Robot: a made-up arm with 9 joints.
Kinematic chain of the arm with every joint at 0, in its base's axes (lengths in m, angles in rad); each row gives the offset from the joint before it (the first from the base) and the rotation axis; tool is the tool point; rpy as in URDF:
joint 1: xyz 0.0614 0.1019 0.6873 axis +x
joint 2: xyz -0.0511 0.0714 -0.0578 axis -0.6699 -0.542 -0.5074
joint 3: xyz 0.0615 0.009 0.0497 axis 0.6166 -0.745 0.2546
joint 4: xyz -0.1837 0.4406 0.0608 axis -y
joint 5: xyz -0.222 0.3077 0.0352 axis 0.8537 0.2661 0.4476
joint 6: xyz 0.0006 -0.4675 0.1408 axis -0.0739 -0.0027 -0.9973
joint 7: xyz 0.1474 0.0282 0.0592 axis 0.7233 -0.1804 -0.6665
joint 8: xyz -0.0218 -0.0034 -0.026 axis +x
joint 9: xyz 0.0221 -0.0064 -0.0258 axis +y
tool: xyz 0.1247 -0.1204 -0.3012 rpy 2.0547 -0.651 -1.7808
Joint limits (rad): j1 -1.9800..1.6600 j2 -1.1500..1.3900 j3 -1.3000..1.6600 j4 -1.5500..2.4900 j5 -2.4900..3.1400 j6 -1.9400..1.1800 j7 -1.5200..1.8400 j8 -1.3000..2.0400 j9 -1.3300..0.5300
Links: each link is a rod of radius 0.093 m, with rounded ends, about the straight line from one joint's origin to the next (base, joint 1, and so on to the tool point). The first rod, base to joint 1, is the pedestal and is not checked.
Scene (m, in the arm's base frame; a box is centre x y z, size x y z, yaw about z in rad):
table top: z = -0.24
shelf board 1: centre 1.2 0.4 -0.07 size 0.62 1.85 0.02 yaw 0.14
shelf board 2: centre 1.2 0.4 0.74 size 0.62 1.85 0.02 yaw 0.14
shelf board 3: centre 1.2 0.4 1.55 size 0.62 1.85 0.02 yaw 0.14
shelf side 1: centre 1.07 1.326 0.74 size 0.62 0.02 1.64 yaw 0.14
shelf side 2: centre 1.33 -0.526 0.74 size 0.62 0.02 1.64 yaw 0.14
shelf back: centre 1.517 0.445 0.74 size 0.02 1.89 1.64 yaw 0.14
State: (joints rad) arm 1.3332 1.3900 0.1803 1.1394 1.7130 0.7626 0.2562 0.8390 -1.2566
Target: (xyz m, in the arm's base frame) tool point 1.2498 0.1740 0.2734
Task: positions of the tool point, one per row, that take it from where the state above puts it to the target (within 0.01 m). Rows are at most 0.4 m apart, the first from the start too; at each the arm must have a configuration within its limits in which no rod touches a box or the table.
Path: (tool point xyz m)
1: 1.0306 0.2704 1.0325
2: 0.9469 0.4337 0.9515
3: 0.8092 0.6041 0.9449
4: 0.6257 0.7381 1.0099
5: 0.4140 0.7989 1.1275
6: 0.5821 0.7752 0.7863
7: 0.6715 0.6040 0.4924
8: 0.6899 0.3496 0.3147
9: 0.6618 0.0911 0.2734
10: 0.9878 0.1028 0.2716
11: 1.2498 0.1740 0.2733

